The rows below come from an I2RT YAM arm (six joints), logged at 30 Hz.
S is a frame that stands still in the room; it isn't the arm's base.
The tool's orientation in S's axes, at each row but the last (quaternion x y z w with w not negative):
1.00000, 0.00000, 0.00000, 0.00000
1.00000, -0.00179, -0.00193, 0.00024
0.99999, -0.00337, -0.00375, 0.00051
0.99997, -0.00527, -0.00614, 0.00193
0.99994, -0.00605, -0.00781, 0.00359
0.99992, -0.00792, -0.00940, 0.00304
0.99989, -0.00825, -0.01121, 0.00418
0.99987, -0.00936, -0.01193, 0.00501
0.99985, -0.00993, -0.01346, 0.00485
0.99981, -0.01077, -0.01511, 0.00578
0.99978, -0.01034, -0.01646, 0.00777
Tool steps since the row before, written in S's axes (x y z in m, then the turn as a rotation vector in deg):
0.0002, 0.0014, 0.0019, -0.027, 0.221, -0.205
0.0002, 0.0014, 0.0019, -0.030, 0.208, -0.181
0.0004, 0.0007, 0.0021, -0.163, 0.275, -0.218
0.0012, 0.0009, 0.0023, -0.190, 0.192, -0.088
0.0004, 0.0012, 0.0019, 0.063, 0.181, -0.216
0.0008, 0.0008, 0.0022, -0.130, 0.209, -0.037
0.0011, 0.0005, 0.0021, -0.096, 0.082, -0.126
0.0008, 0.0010, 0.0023, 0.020, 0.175, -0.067
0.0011, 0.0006, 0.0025, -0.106, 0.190, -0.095
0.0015, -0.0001, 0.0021, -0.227, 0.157, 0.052
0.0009, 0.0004, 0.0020, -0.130, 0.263, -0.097
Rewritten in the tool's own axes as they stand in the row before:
0.0002, -0.0014, -0.0019, -0.027, -0.221, 0.205
0.0002, -0.0014, -0.0019, -0.030, -0.208, 0.181
0.0004, -0.0007, -0.0021, -0.163, -0.274, 0.219
0.0012, -0.0009, -0.0023, -0.191, -0.190, 0.090
0.0004, -0.0012, -0.0019, 0.064, -0.183, 0.214
0.0007, -0.0008, -0.0022, -0.133, -0.207, 0.038
0.0010, -0.0005, -0.0021, -0.095, -0.081, 0.127
0.0007, -0.0010, -0.0023, 0.018, -0.176, 0.065
0.0010, -0.0006, -0.0025, -0.107, -0.189, 0.096
0.0014, 0.0001, -0.0021, -0.232, -0.151, -0.047
0.0008, -0.0004, -0.0020, -0.132, -0.262, 0.097

